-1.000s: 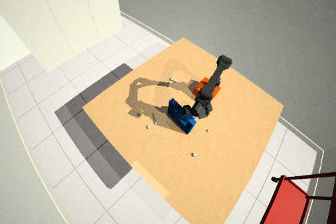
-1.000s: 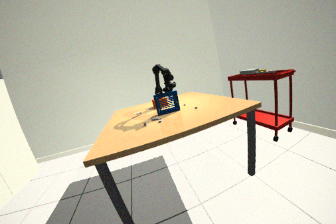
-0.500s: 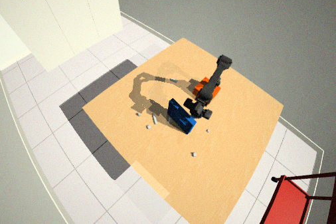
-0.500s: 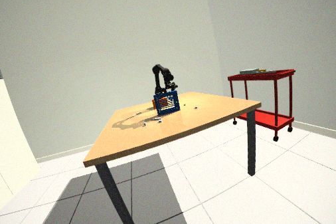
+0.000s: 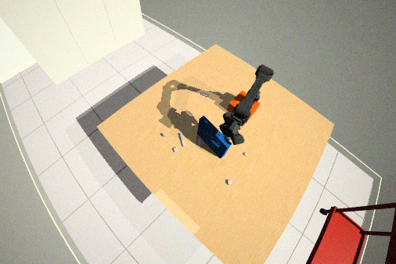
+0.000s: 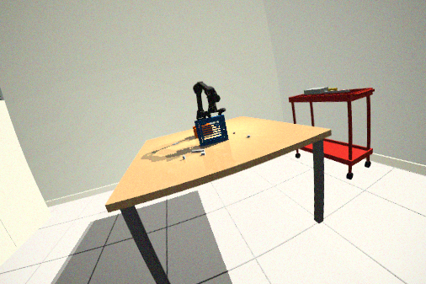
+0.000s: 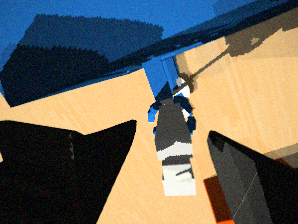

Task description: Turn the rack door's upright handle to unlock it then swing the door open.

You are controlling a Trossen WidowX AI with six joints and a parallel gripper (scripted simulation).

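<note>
Right now my gripper tip is 20 mm above the handle and 10 mm to the left of it. From my gripper tip the other things lie so: grey bar 210 mm to the right, 170 mm ahead, 130 mm below.
</note>
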